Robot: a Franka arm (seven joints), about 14 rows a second.
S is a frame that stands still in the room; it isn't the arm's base.
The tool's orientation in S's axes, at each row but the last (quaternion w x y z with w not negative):
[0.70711, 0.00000, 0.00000, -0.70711]
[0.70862, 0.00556, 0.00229, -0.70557]
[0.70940, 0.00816, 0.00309, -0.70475]
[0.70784, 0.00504, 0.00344, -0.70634]
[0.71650, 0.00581, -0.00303, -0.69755]
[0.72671, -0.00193, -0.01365, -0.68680]
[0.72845, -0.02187, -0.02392, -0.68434]
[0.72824, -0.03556, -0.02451, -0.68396]
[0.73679, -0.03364, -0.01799, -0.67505]
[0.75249, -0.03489, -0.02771, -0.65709]
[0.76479, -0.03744, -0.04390, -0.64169]
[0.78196, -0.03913, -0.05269, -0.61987]
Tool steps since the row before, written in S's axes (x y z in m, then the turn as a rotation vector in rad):
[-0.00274, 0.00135, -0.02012, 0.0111, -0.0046, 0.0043]
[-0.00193, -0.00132, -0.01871, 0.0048, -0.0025, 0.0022]
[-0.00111, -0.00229, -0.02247, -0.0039, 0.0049, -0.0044]
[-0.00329, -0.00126, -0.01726, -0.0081, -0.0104, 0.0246]
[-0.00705, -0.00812, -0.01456, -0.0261, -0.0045, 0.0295]
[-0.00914, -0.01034, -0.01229, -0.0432, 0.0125, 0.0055]
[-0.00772, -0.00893, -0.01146, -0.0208, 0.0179, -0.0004]
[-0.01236, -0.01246, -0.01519, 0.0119, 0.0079, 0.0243]
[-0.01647, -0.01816, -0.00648, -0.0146, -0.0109, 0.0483]
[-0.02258, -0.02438, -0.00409, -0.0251, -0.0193, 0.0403]
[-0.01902, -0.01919, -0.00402, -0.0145, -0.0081, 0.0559]
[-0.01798, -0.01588, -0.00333, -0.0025, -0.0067, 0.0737]
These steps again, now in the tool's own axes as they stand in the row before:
[-0.00135, -0.00274, -0.02012, 0.0046, 0.0111, 0.0043]
[0.00152, -0.00202, -0.01869, 0.0025, 0.0048, 0.0022]
[0.00264, -0.00129, -0.02242, -0.0049, -0.0039, -0.0044]
[0.00146, -0.00333, -0.01724, 0.0101, -0.0081, 0.0247]
[0.00798, -0.00745, -0.01444, 0.0037, -0.0258, 0.0298]
[0.00953, -0.00991, -0.01235, -0.0148, -0.0423, 0.0065]
[0.00767, -0.00827, -0.01197, -0.0191, -0.0196, 0.0009]
[0.01033, -0.01283, -0.01636, -0.0051, 0.0119, 0.0250]
[0.01613, -0.01781, -0.00811, 0.0130, -0.0167, 0.0471]
[0.02066, -0.02558, -0.00634, 0.0192, -0.0281, 0.0383]
[0.01503, -0.02206, -0.00581, 0.0119, -0.0157, 0.0549]
[0.01083, -0.02115, -0.00470, 0.0156, -0.0037, 0.0723]

